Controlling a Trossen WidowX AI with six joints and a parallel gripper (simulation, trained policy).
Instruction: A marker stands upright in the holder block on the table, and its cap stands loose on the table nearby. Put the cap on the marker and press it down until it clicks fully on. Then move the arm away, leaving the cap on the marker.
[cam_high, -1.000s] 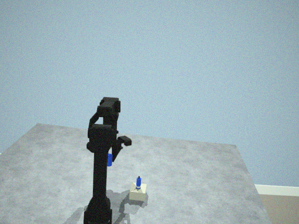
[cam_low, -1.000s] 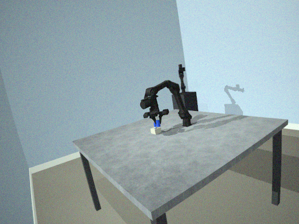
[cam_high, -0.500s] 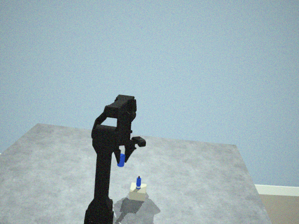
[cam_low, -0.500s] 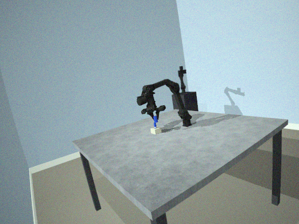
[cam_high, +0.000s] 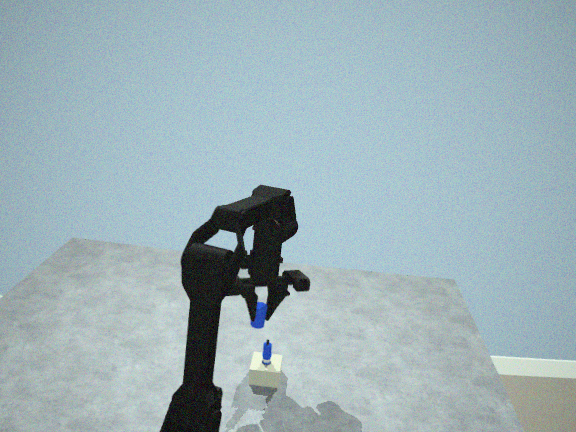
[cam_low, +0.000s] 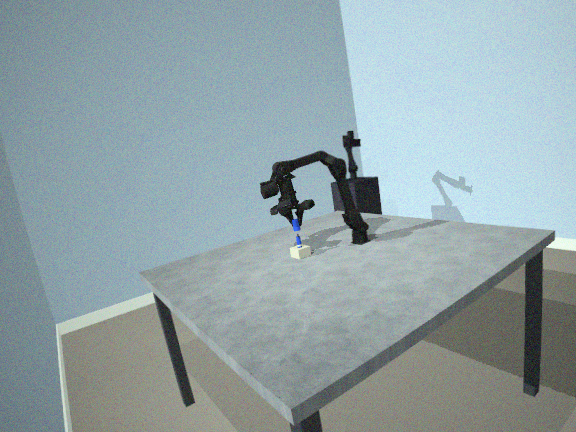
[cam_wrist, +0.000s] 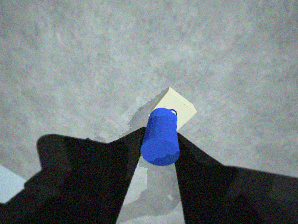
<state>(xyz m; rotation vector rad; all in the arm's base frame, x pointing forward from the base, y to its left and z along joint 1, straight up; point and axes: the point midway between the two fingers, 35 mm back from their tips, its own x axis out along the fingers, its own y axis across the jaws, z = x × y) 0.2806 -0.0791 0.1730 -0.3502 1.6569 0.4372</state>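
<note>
Right now my gripper tip is 10 mm past the cream holder block, 20 mm to the left of it and 120 mm above it. From my gripper tip the other things lie so: blue cap 10 mm ahead, 10 mm above.
</note>
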